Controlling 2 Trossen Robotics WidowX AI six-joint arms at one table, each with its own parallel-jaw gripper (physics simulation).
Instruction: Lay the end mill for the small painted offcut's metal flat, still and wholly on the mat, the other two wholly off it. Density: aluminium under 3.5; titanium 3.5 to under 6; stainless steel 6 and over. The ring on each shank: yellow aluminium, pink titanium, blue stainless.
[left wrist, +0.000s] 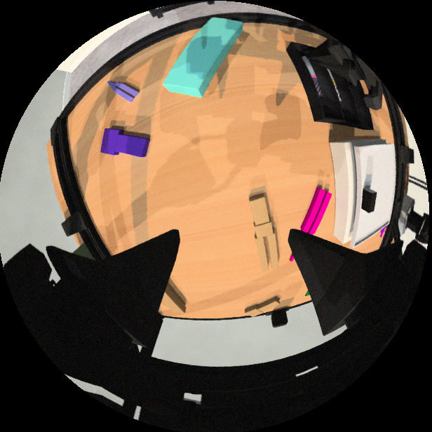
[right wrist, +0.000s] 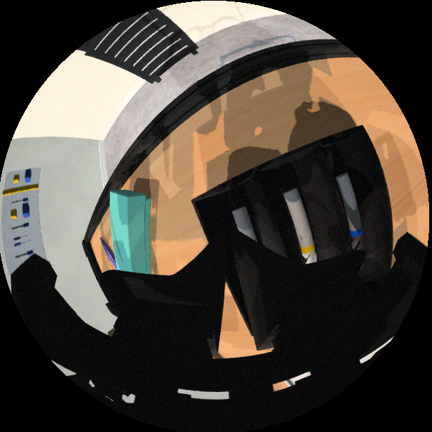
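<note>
Three end mills lie in separate slots of a black tray (left wrist: 320, 112) (right wrist: 377, 170). One (left wrist: 307, 65) has a pink ring in the left wrist view; a yellow-ringed one (left wrist: 337, 91) (right wrist: 300, 225) lies beside it. A blue-ringed one (right wrist: 349, 200) is in the right slot in the right wrist view. The left one (right wrist: 243, 222) there has its ring hidden by my finger. My right gripper (right wrist: 228, 236) is shut and empty at the tray's near left part. My left gripper (left wrist: 236, 235) is open and empty above the table. I cannot identify the mat. A small dark block (left wrist: 369, 199) sits on a white panel.
A teal block (left wrist: 205, 57) (right wrist: 130, 230) lies at the back. A purple block (left wrist: 125, 143) and a lilac clip-like piece (left wrist: 124, 91) lie left. A tan piece (left wrist: 264, 227) and a magenta piece (left wrist: 316, 210) lie near my left fingers. A white box (left wrist: 342, 190) stands right.
</note>
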